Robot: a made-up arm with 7 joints.
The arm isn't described. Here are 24 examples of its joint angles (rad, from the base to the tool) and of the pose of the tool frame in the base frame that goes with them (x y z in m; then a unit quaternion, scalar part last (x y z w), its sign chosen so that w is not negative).
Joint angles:
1: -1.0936 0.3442 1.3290 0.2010 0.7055 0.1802 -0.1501
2: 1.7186 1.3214 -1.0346 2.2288 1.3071 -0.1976 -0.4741
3: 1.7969 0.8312 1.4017 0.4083 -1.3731 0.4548 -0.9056
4: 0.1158 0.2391 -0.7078 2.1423 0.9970 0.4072 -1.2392
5: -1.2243 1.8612 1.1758 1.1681 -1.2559 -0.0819 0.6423
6: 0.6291 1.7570 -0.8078 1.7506 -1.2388 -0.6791 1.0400
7: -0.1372 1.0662 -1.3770 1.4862 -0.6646 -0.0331 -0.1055
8: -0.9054 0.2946 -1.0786 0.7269 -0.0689 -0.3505 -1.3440
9: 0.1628 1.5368 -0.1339 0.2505 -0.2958 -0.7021 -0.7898
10: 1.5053 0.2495 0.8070 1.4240 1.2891 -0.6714 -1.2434
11: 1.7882 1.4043 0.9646 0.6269 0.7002 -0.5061 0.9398
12: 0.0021 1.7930 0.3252 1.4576 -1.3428 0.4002 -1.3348
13: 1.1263 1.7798 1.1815 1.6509 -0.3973 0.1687 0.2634
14: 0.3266 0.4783 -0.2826 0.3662 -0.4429 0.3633 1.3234
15: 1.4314 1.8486 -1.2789 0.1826 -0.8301 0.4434 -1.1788
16: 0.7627 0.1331 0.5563 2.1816 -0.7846 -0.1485 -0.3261
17: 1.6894 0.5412 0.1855 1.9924 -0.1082 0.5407 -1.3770
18: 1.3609 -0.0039 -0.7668 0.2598 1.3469 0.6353 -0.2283
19: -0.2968 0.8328 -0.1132 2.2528 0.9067 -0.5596 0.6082
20: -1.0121 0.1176 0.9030 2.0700 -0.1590 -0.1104 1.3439
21: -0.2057 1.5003 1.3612 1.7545 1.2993 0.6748 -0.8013
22: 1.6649 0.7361 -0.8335 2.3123 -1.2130 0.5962 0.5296
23: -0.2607 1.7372 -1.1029 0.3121 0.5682 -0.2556 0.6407
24: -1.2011 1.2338 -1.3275 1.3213 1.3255 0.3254 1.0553
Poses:
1: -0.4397 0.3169 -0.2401 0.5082 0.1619 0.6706 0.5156
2: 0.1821 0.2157 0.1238 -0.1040 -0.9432 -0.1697 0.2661
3: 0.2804 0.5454 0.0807 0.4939 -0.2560 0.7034 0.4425
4: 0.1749 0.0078 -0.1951 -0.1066 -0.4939 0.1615 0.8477
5: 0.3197 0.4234 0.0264 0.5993 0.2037 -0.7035 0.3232
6: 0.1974 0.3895 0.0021 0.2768 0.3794 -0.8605 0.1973
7: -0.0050 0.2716 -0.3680 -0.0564 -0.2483 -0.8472 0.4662
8: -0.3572 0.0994 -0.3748 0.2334 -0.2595 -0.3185 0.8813
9: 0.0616 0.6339 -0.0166 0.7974 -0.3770 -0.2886 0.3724
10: 0.3086 0.3392 0.1419 0.5287 0.2731 -0.7853 0.1711
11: -0.0446 0.6088 0.0711 -0.3343 0.8717 -0.1608 0.3201
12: 0.2224 0.4071 0.1494 -0.7316 0.2418 0.3208 0.5508
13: -0.2099 0.3347 0.1991 -0.8208 0.4984 -0.2378 0.1460
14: 0.2336 0.3151 -0.4362 -0.2735 0.1117 -0.2693 0.9166
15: -0.1083 0.6282 0.0277 0.9051 0.3190 -0.2666 0.0893
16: 0.2336 0.2141 -0.0063 -0.5875 0.7810 -0.2109 0.0211
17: 0.1417 0.2361 0.2305 -0.2129 0.6342 -0.7133 0.2088
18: 0.5422 0.0444 -0.0708 -0.2000 -0.3870 0.1021 0.8943
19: 0.1370 0.1988 -0.1759 -0.4064 -0.7976 -0.3037 0.3263
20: -0.0870 0.2745 -0.2060 -0.0899 -0.2973 -0.3978 0.8633
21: 0.0898 0.3775 0.1933 0.3209 -0.7991 0.2954 0.4137
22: 0.1911 0.0984 0.1358 -0.7251 0.6436 0.2373 0.0615
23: 0.0383 0.6337 0.0165 0.3176 0.2549 -0.3438 0.8461
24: -0.2914 0.3692 -0.1721 -0.4559 0.5484 0.2431 0.6575
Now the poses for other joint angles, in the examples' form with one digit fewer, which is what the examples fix.
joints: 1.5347 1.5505 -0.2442 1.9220 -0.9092 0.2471 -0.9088
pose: 0.066 0.323 0.213 -0.799 0.356 -0.095 0.475
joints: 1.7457 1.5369 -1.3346 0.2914 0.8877 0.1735 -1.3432
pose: 0.080 0.629 0.030 0.780 -0.154 0.578 0.183
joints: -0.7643 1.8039 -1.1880 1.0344 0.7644 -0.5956 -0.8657
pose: -0.002 0.558 -0.112 0.458 -0.177 -0.487 0.722
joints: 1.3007 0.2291 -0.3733 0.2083 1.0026 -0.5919 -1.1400
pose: 0.530 0.196 -0.100 0.195 -0.545 0.698 0.422
